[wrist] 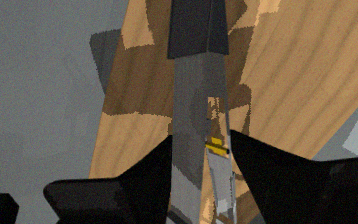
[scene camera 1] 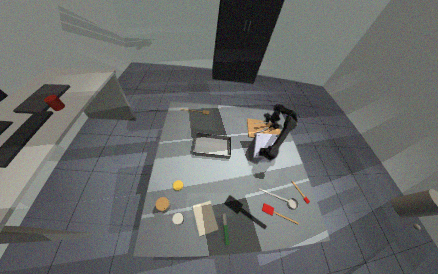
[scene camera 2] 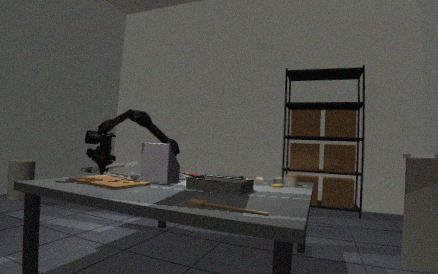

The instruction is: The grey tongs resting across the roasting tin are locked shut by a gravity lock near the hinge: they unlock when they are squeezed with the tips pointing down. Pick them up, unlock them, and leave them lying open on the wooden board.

Scene:
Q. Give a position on a roasting tin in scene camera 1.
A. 208,145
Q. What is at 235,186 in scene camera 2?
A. A roasting tin.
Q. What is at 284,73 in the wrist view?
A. A wooden board.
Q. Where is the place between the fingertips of my gripper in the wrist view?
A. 200,137

